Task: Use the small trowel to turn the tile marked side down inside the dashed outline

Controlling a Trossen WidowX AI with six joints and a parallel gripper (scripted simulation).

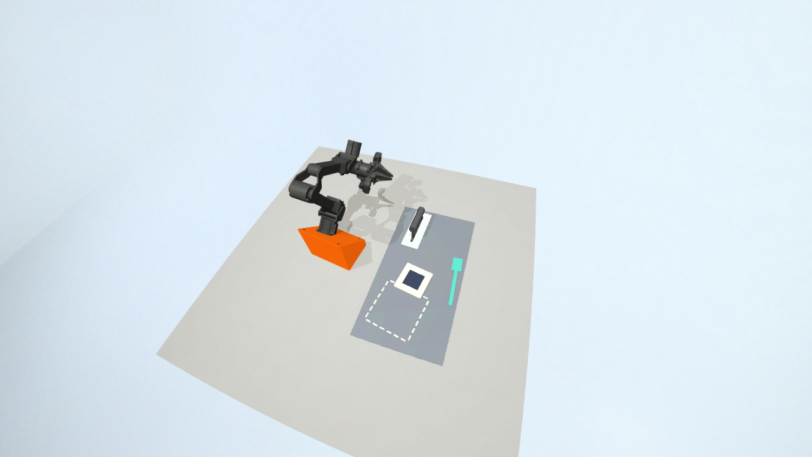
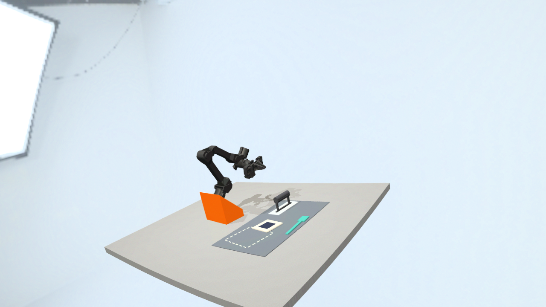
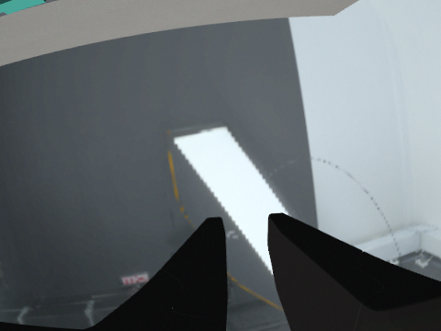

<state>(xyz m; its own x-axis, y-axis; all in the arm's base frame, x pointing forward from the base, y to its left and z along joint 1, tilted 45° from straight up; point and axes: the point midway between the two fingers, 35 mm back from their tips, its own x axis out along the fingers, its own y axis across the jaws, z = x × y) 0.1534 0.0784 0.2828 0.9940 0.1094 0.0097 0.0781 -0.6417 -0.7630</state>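
Now: the white-bladed tool 120 mm ahead of my gripper tip, 40 mm to the right of it and 190 mm below it. The rest, counted from my gripper tip: tile: 180 mm ahead, 310 mm to the right, 230 mm below; grey mat: 190 mm ahead, 260 mm to the right, 250 mm below; teal trowel: 330 mm ahead, 240 mm to the right, 230 mm below.
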